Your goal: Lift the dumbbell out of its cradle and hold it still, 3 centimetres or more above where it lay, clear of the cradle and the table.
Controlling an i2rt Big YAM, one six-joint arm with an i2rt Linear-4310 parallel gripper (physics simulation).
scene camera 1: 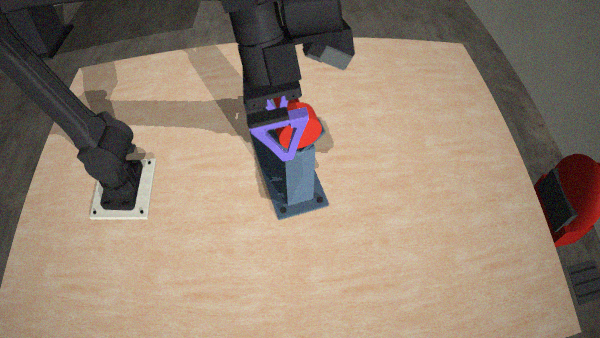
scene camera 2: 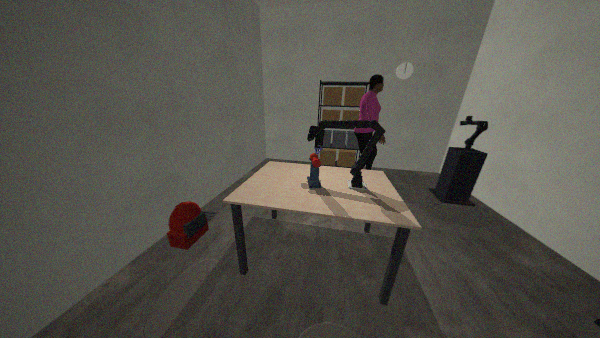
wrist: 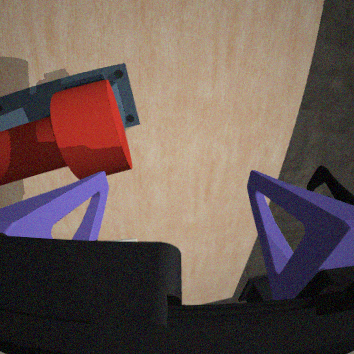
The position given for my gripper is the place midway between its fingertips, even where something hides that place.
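My gripper (scene camera 1: 283, 137), also in the wrist view (wrist: 177, 178). Red dumbbell (scene camera 1: 312, 131). Blue-grey cradle (scene camera 1: 294, 187).
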